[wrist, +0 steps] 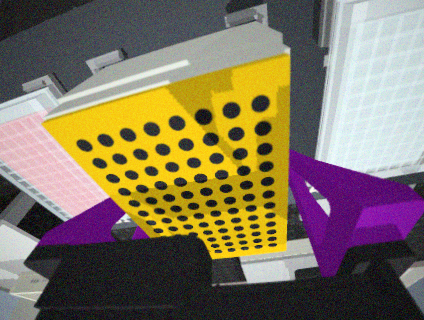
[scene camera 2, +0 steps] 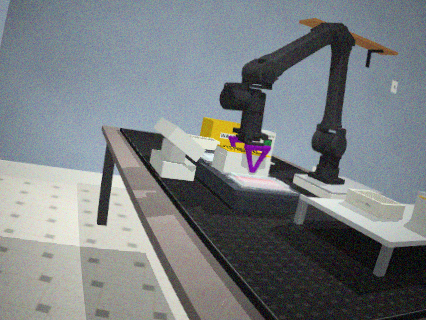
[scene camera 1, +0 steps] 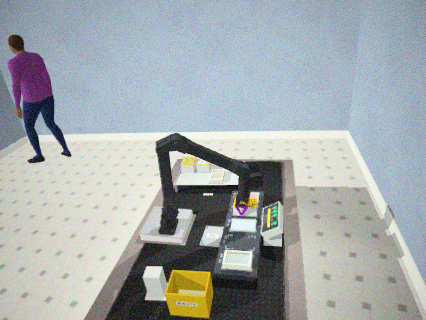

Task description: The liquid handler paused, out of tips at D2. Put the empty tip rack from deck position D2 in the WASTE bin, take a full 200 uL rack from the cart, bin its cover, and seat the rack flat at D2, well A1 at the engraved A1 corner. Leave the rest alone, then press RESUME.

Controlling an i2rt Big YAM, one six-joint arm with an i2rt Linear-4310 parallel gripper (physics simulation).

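Places are measured from the arm's base along level axes (x ahead, y left, z up), in millimetres.
Pixels of known places: gripper, fingertip midpoint: (scene camera 2: 245, 168) (scene camera 1: 242, 209); arm's base, origin of the base link: (scene camera 2: 325, 180) (scene camera 1: 168, 227).
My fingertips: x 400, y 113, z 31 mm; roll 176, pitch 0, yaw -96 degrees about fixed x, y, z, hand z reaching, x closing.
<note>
For each thing: its top centre in the pictures, then the offset to it from my fingertips. "pt": a spot on its surface instead.
- empty tip rack, middle of its top: (wrist: 204, 210) (scene camera 2: 243, 150) (scene camera 1: 245, 202) dx +17, dy +3, dz +48 mm
- yellow WASTE bin, middle of its top: (scene camera 2: 226, 122) (scene camera 1: 188, 282) dx -193, dy -557, dz +74 mm
- cart, middle of its top: (scene camera 2: 407, 217) (scene camera 1: 210, 172) dx -226, dy +400, dz +6 mm
- low white rack, middle of its top: (scene camera 2: 376, 197) (scene camera 1: 217, 174) dx -173, dy +331, dz +31 mm
- pink plate, middle of its top: (wrist: 58, 182) (scene camera 2: 260, 179) (scene camera 1: 247, 195) dx +26, dy +127, dz +1 mm
- white plate, middle of its top: (wrist: 402, 112) (scene camera 1: 243, 223) dx +8, dy -120, dz +1 mm
- white tip rack, middle of its top: (scene camera 2: 200, 137) (scene camera 1: 237, 257) dx -11, dy -367, dz +18 mm
- control panel, surface spot: (scene camera 2: 179, 138) pt dx +187, dy -33, dz +49 mm
The empty tip rack (scene camera 1: 248, 203) (scene camera 2: 228, 160) (wrist: 191, 165), grey with a yellow top full of empty holes, sits on the dark deck (scene camera 1: 237, 240) (scene camera 2: 240, 196). My gripper (scene camera 1: 241, 208) (scene camera 2: 253, 155) (wrist: 217, 166) is open. Its purple fingers reach down on either side of the rack, with the rack between them and not clamped. The yellow WASTE bin (scene camera 1: 206, 303) (scene camera 2: 215, 127) stands at the near end of the table. The cart (scene camera 1: 196, 180) (scene camera 2: 361, 223) at the far end holds covered racks (scene camera 1: 188, 164) (scene camera 1: 202, 166) and a low white rack (scene camera 1: 216, 176) (scene camera 2: 373, 204).
A pink plate (scene camera 1: 253, 195) (scene camera 2: 258, 182) (wrist: 36, 155) and a white plate (scene camera 1: 243, 225) (wrist: 381, 86) flank the rack on the deck. A white tip rack (scene camera 1: 236, 260) sits further along. The control panel (scene camera 1: 273, 215) (scene camera 2: 179, 138) stands beside the deck. A person (scene camera 1: 32, 93) walks at the far left.
</note>
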